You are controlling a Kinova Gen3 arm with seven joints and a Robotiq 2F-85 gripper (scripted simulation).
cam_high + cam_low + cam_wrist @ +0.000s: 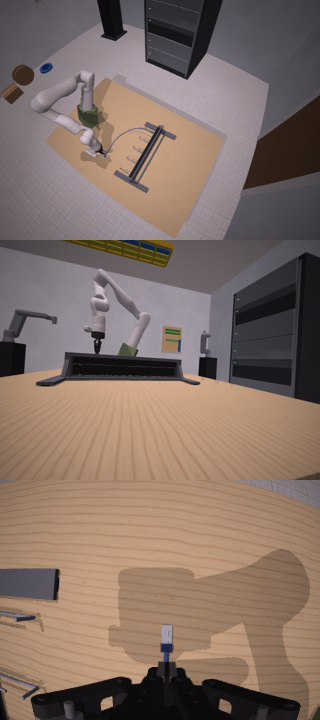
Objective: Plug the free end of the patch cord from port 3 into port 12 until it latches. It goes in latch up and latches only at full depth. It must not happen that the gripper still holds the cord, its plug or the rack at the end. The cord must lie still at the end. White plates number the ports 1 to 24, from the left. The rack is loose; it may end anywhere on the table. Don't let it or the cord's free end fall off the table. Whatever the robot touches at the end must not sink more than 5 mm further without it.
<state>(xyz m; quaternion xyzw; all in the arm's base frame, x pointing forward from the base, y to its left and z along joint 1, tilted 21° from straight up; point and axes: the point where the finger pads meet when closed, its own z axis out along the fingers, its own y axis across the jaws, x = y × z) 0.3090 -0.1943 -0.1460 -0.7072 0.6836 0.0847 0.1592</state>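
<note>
Now: hand 90 mm above the plug and 20 mm to the left of it.
</note>
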